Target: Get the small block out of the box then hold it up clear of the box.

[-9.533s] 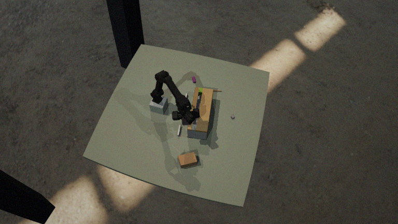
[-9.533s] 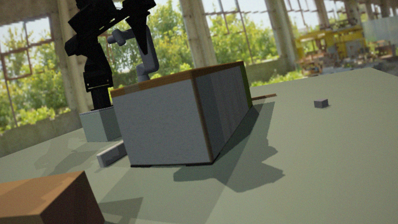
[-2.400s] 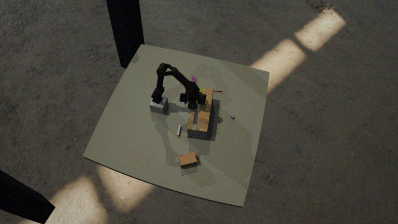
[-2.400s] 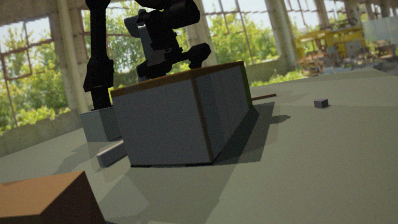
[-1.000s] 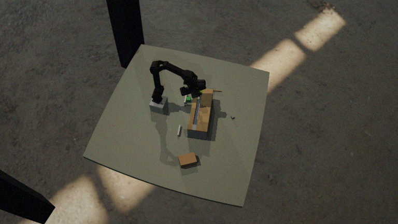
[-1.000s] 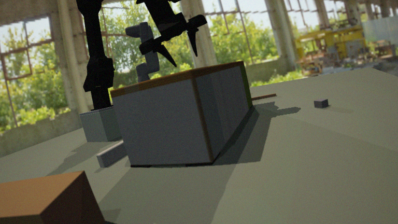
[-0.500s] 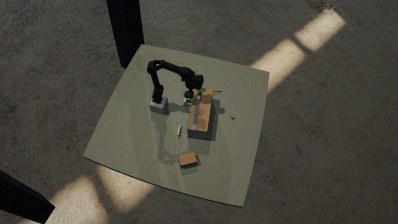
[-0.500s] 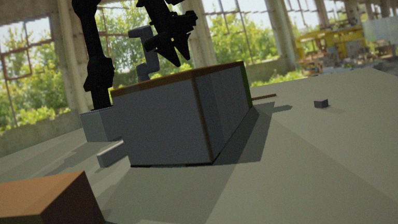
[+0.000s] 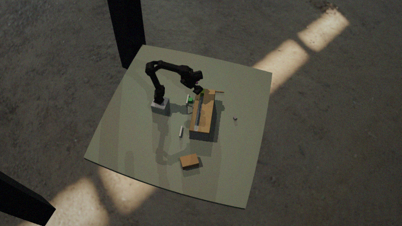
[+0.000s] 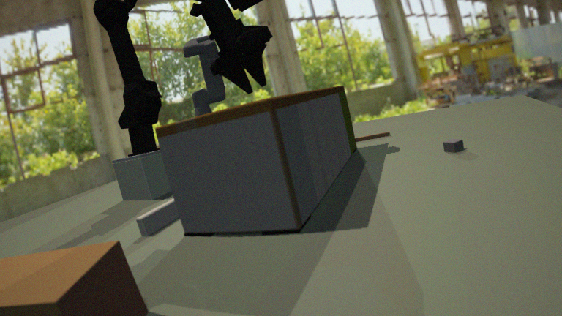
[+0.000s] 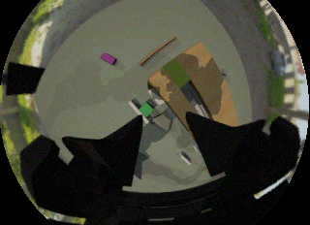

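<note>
Right now the small green block is 30 mm behind my gripper tip and 140 mm below it. The rest, counted from my gripper tip: thin stick: 80 mm ahead, 170 mm to the left, 150 mm below; long box: 90 mm ahead, 110 mm to the right, 100 mm below; small grey cube: 350 mm ahead, 20 mm to the left, 150 mm below.
</note>
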